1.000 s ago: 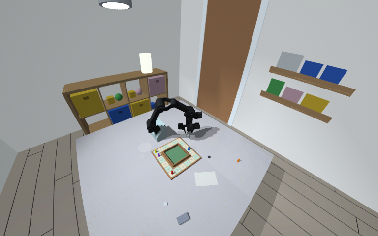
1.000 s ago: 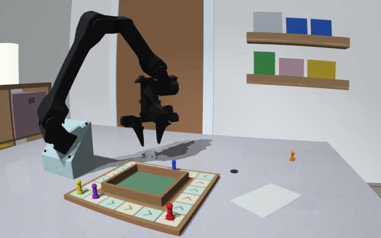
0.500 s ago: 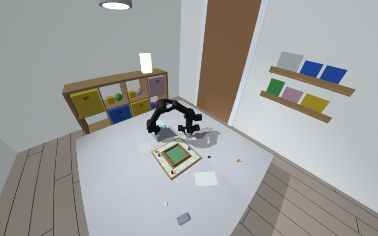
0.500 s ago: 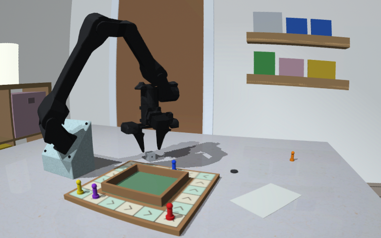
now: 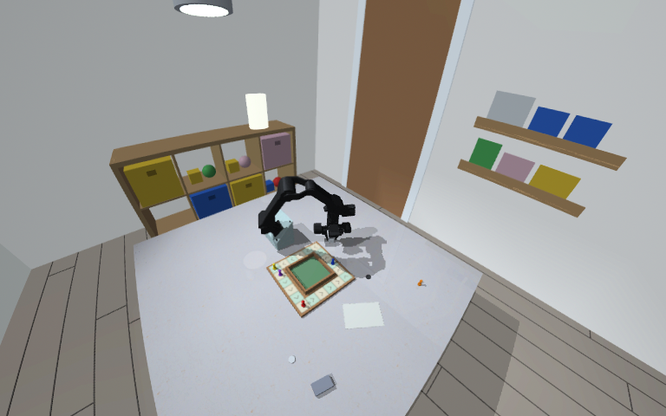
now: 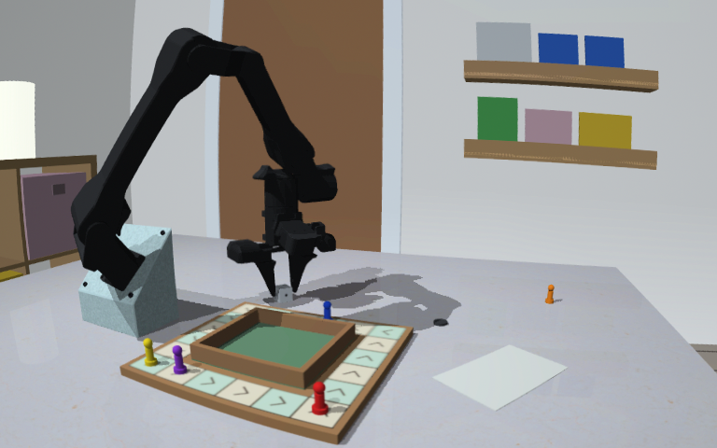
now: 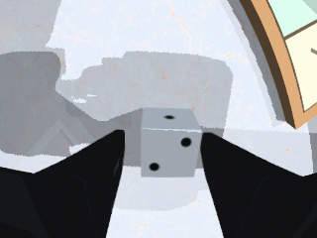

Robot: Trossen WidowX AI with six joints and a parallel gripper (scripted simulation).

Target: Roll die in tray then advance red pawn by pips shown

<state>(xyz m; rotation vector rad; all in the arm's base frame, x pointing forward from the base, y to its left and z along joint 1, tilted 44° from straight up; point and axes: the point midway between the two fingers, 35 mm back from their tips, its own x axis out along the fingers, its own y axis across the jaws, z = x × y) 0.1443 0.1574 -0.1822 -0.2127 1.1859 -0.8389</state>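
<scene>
My gripper tip is 30 cm to the left of the red pawn, 25 cm short of it and 2 cm below it. Also, from my gripper tip: black disc: 28 cm ahead, 2 cm to the left, 1 cm below; blue pawn: 14 cm ahead, 8 cm to the right, 2 cm above; grey die: right at my gripper tip.
</scene>
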